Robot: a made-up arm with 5 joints.
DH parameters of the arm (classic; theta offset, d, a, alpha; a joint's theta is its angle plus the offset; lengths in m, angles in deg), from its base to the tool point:
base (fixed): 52.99 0 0.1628 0
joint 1: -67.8 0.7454 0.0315 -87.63
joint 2: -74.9 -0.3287 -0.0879 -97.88
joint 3: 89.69 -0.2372 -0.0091 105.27
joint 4: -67.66 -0.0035 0.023 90
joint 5: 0 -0.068 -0.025 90
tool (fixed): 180 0.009 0 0
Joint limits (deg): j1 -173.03..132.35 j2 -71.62..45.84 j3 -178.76..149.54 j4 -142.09..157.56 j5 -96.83..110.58
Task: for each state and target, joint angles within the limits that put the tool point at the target. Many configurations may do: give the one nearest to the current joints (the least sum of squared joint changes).
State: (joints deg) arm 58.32 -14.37 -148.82 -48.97 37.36
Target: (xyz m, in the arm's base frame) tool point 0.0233 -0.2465 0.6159
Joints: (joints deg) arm 41.78 -30.14 -132.64 -76.14 48.45
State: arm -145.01 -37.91 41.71 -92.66 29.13
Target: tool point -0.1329 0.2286 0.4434
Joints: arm -81.72 -64.58 49.33 -103.44 33.85
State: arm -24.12 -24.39 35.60 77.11 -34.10
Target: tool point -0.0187 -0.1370 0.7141
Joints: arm 26.63 -1.74 12.89 121.73 -19.95
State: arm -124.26 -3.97 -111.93 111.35 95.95
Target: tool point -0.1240 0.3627 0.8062
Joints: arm -98.80 31.64 -126.20 70.95 110.58
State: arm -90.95 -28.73 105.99 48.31 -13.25
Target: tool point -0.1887 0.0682 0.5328
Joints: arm -58.11 -56.59 112.93 36.05 -5.86
